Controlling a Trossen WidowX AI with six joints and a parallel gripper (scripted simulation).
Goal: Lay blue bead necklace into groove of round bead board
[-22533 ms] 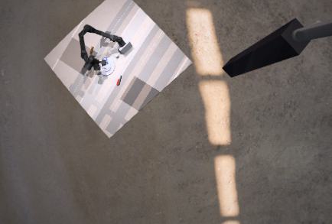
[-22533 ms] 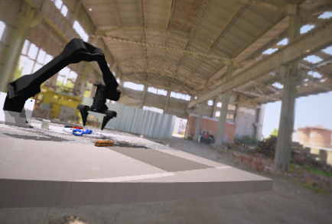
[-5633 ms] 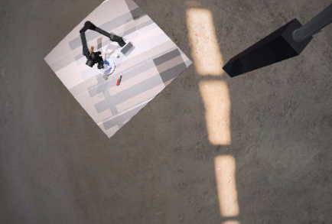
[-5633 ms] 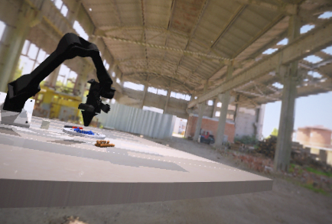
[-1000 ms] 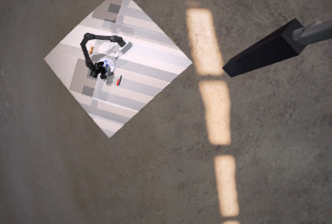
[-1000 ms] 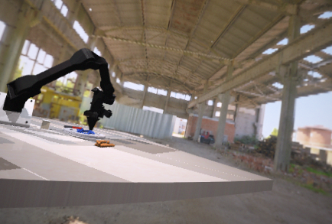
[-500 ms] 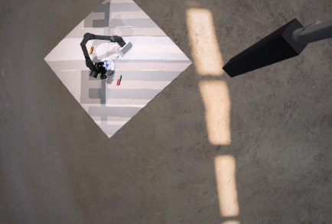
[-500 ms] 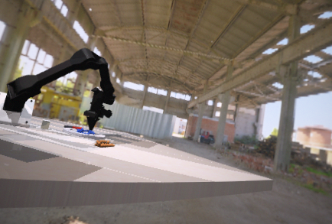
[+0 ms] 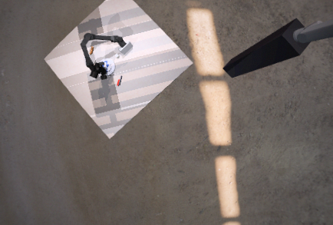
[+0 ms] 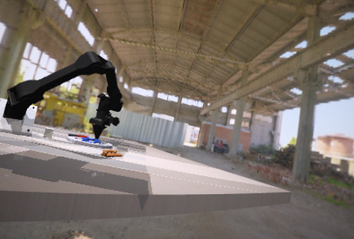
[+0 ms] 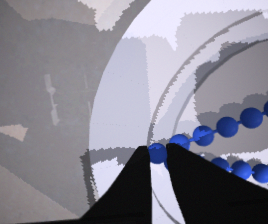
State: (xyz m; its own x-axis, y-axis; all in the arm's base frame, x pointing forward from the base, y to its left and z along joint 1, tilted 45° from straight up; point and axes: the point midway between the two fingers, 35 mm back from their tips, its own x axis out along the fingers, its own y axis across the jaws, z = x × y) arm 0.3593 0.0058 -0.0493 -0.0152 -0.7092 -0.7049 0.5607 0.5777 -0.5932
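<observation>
The round white bead board lies 50 mm to the right of my gripper tip, 50 mm behind it and 10 mm below it. Round my gripper tip: small white block 220 mm behind, 40 mm to the right; red pen-like object 180 mm to the left, 30 mm behind, 10 mm below.
</observation>
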